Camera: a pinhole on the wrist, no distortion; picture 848 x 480 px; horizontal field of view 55.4 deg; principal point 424.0 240.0 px. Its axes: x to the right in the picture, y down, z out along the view. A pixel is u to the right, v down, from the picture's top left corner.
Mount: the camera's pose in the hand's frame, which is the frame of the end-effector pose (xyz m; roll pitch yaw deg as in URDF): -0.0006 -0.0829 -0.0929 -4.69 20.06 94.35
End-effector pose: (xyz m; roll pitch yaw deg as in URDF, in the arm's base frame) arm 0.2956 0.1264 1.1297 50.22 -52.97 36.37
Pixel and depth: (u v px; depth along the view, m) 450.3 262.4 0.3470
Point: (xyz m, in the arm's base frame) 0.2449 -0.0939 1.1986
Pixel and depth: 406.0 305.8 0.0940
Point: 0.3339 0.1161 1.0883
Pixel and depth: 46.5 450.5 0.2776
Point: 0.3636 -0.1146 1.0798
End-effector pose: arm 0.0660 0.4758 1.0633 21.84 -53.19 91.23
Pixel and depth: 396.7 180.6 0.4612
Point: 0.1451 0.1925 1.2573
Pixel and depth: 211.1 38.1 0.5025
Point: 0.2566 0.2136 1.3617
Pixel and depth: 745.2 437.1 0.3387
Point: -0.0022 0.2256 1.0888
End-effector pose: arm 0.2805 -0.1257 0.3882 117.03 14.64 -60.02
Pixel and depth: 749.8 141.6 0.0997
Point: 0.2927 -0.1151 0.3851
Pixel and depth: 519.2 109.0 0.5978
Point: -0.1342 -0.3848 0.3502
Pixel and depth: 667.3 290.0 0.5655
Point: -0.1568 -0.2755 0.4766
